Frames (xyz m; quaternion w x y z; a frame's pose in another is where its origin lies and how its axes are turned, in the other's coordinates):
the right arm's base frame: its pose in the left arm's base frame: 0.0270 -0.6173 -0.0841 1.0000 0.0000 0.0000 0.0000
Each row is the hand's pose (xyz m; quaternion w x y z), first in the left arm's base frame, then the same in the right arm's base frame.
Working: the left arm's base frame: its pose in the right arm's base frame: -0.0270 0.6173 0.0841 1.0000 0.0000 0.0000 0.0000

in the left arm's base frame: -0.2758 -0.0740 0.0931 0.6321 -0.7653 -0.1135 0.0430
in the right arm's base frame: -0.3028 0.5433 0.1772 0.6321 -0.7653 -0.1135 0.0430
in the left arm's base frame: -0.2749 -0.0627 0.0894 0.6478 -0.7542 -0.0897 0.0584
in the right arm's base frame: -0.3019 0.5546 0.1735 0.6478 -0.7542 -0.0897 0.0584
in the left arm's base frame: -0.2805 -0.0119 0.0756 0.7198 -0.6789 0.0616 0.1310
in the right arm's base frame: -0.3075 0.6054 0.1597 0.7198 -0.6789 0.0616 0.1310
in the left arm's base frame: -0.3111 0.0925 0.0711 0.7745 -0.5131 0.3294 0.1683
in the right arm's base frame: -0.3381 0.7098 0.1552 0.7745 -0.5131 0.3294 0.1683
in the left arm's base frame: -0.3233 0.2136 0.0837 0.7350 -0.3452 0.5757 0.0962
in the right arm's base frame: -0.3503 0.8309 0.1678 0.7350 -0.3452 0.5757 0.0962
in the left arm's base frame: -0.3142 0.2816 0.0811 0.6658 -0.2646 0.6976 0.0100
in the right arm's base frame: -0.3412 0.8989 0.1652 0.6658 -0.2646 0.6976 0.0100
